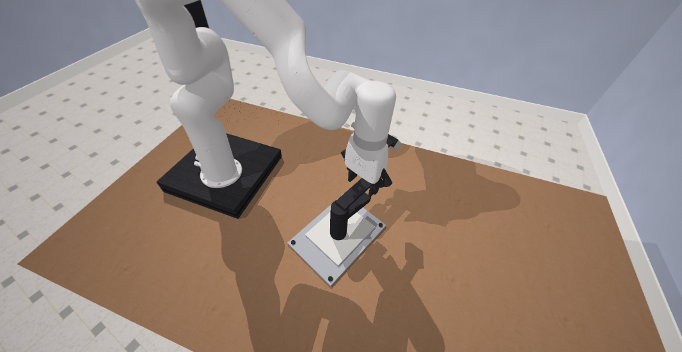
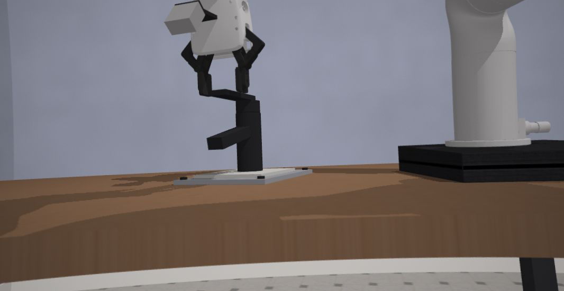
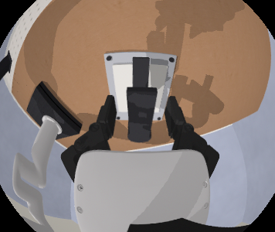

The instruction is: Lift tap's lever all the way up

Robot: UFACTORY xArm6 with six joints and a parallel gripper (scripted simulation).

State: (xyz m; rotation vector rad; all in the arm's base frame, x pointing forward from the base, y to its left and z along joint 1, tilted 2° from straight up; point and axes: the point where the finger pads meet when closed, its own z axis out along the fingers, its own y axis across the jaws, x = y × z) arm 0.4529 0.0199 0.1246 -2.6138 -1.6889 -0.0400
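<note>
Right now the black tap lever is 60 mm to the right of my hand, 30 mm behind it and 20 mm below it.
</note>
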